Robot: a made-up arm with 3 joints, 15 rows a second.
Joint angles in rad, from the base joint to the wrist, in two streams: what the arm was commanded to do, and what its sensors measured. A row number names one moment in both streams.
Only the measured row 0 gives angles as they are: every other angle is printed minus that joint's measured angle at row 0.
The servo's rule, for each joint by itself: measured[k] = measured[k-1] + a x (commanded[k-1-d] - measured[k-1]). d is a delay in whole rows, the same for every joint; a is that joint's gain. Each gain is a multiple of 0.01, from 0.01 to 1. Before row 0 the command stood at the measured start. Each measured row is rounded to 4 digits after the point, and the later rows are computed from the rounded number. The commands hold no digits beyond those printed.
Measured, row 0: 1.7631 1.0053 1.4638
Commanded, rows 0 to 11: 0.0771 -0.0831 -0.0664; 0.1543 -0.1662 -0.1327; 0.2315 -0.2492 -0.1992; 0.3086 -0.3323 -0.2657; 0.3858 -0.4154 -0.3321; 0.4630 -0.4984 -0.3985; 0.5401 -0.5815 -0.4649; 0.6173 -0.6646 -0.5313; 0.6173 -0.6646 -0.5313; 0.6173 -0.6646 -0.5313; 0.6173 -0.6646 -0.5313; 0.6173 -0.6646 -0.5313
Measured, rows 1 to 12: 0.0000 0.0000 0.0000; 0.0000 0.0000 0.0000; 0.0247 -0.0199 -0.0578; 0.0662 -0.0550 -0.1230; 0.1191 -0.1016 -0.1893; 0.1797 -0.1570 -0.2558; 0.2457 -0.2190 -0.3222; 0.3152 -0.2861 -0.3886; 0.3872 -0.3570 -0.4550; 0.4608 -0.4308 -0.5214; 0.5109 -0.4869 -0.5300; 0.5449 -0.5295 -0.5311
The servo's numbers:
d 2
a 0.32 0.24 0.87

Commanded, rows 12 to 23: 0.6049 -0.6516 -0.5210; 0.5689 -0.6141 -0.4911; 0.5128 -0.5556 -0.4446; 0.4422 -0.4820 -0.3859; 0.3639 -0.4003 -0.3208; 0.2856 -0.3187 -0.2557; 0.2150 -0.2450 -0.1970; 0.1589 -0.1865 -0.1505; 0.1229 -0.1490 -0.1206; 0.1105 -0.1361 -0.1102; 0.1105 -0.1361 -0.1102; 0.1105 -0.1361 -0.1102
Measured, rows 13 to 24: 0.5681 -0.5619 -0.5313; 0.5838 -0.5865 -0.5313; 0.5906 -0.6021 -0.5223; 0.5837 -0.6050 -0.4952; 0.5610 -0.5931 -0.4512; 0.5230 -0.5664 -0.3944; 0.4721 -0.5265 -0.3304; 0.4124 -0.4766 -0.2654; 0.3492 -0.4210 -0.2059; 0.2883 -0.3647 -0.1577; 0.2354 -0.3129 -0.1254; 0.1954 -0.2705 -0.1122
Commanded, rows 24 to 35: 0.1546 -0.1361 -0.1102; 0.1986 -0.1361 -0.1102; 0.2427 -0.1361 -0.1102; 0.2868 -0.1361 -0.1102; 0.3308 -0.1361 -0.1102; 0.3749 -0.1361 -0.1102; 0.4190 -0.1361 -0.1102; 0.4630 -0.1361 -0.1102; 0.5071 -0.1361 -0.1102; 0.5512 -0.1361 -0.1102; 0.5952 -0.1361 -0.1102; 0.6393 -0.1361 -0.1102
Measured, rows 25 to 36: 0.1682 -0.2382 -0.1105; 0.1497 -0.2137 -0.1102; 0.1513 -0.1951 -0.1102; 0.1664 -0.1809 -0.1102; 0.1908 -0.1701 -0.1102; 0.2215 -0.1619 -0.1102; 0.2565 -0.1557 -0.1102; 0.2944 -0.1510 -0.1102; 0.3343 -0.1474 -0.1102; 0.3755 -0.1447 -0.1102; 0.4176 -0.1426 -0.1102; 0.4604 -0.1410 -0.1102
